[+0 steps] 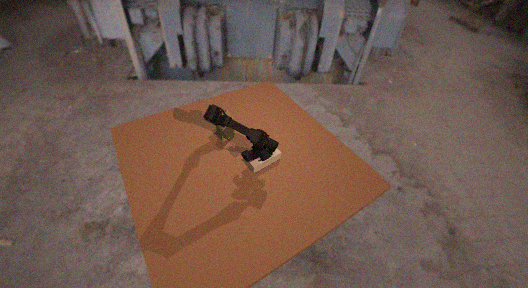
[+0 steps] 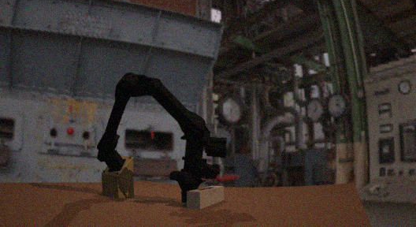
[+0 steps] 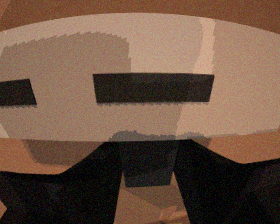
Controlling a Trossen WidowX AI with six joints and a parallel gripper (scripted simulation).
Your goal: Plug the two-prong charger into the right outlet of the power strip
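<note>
Now: gripper tip 2 cm short of the dark charger and 1 cm below it.
</note>
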